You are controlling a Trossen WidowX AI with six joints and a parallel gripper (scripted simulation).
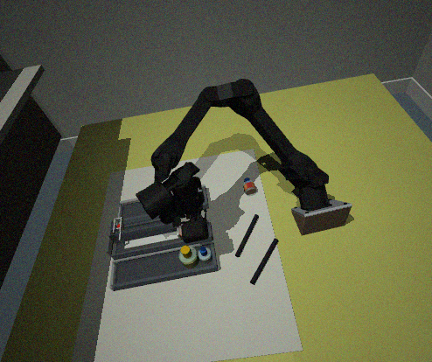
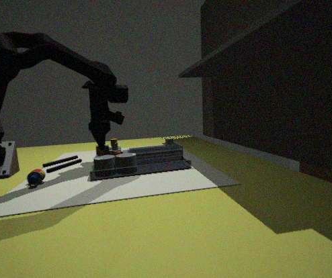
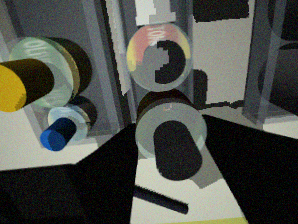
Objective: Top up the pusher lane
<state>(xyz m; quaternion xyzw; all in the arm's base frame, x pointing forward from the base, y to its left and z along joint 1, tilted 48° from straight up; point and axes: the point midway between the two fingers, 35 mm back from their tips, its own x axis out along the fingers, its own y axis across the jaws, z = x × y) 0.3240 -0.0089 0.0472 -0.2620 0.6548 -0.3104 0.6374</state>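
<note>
Right now my gripper tip is 8 cm to the right of the blue-lidded jar and 2 cm above it. From my gripper tip the other things lie so: red mark: 23 cm ahead, 5 cm to the right, 1 cm above.
</note>
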